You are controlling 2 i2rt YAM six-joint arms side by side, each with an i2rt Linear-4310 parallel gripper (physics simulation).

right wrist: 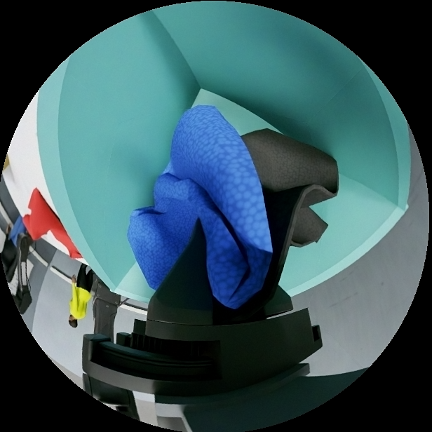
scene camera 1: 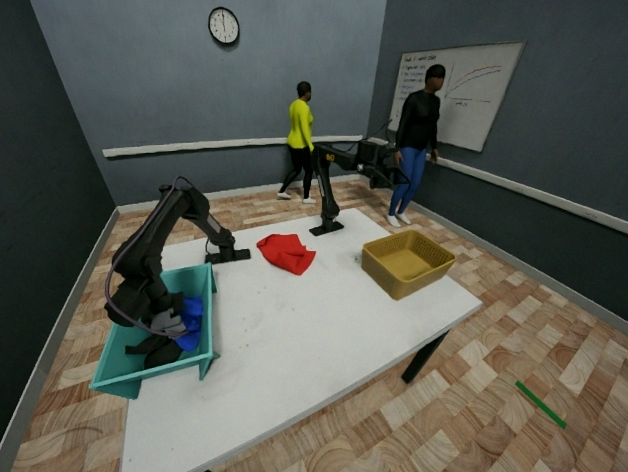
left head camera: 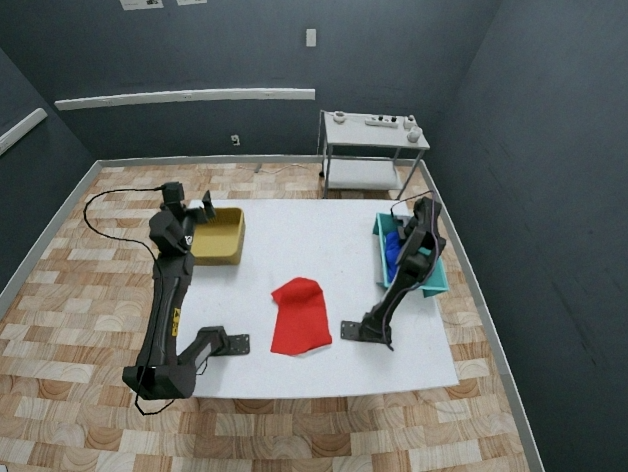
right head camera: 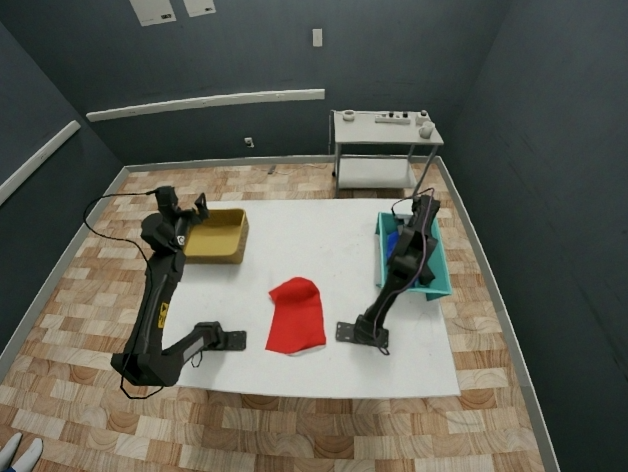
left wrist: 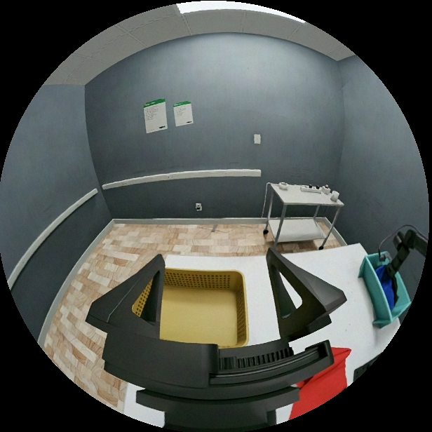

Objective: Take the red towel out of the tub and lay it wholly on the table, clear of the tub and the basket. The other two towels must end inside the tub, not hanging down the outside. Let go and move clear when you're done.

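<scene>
The red towel (left head camera: 302,319) (right head camera: 296,319) (scene camera 1: 286,253) lies on the table between the arm bases, apart from the teal tub (left head camera: 439,279) (right head camera: 443,253) (right wrist: 100,125) and the yellow basket (left head camera: 218,259) (scene camera 1: 380,271). My right gripper (right wrist: 207,224) is down inside the tub, shut on the bunched blue towel (right wrist: 220,155) (scene camera 1: 191,317) and the black towel (right wrist: 295,160) (scene camera 1: 159,353). Both towels show inside the tub walls; their undersides are hidden. My left gripper (left wrist: 214,256) is open and empty, raised near the basket.
The tub stands at the right table edge in the head views. The basket stands at the far left. A white trolley (left head camera: 375,142) (left wrist: 307,195) stands behind the table. Two people (scene camera 1: 302,124) (scene camera 1: 418,121) stand beyond the table in scene camera 1.
</scene>
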